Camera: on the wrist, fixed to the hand. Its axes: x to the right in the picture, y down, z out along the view.
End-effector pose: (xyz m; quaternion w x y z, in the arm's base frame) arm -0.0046 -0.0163 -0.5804 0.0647 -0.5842 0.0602 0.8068
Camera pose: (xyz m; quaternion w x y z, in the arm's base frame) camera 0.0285 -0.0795 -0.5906 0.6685 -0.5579 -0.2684 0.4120
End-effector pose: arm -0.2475 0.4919 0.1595 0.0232 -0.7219 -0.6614 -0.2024
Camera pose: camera -0.2052 0.4688 0.2131 0.0556 0.0036 -0.9802 -0.1898
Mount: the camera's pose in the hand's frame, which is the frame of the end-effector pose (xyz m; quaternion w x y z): -0.0027 0.0562 -0.0450 0.6854 0.1131 0.1518 -0.7031
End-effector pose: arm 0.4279 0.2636 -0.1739 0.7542 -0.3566 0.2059 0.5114
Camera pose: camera 0.3777 0.2407 -0.2202 0.8856 -0.3815 0.0627 -0.2572
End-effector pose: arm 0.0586 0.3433 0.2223 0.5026 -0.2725 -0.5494 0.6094
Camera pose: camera 0.0817 0.3648 0.1575 0.8872 0.1638 -0.4229 0.0851
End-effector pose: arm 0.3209 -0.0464 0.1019 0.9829 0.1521 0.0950 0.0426
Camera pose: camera 0.3062 0.0198 0.0775 0.6720 0.1422 0.3261 -0.6495
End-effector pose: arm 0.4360 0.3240 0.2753 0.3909 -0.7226 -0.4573 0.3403
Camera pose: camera 0.4955 0.2946 0.2472 0.6584 -0.1812 -0.7237 -0.0996
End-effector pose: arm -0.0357 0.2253 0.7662 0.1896 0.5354 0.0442 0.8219
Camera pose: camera -0.0900 0.1783 0.7603 0.6406 0.2326 0.5285 0.5063
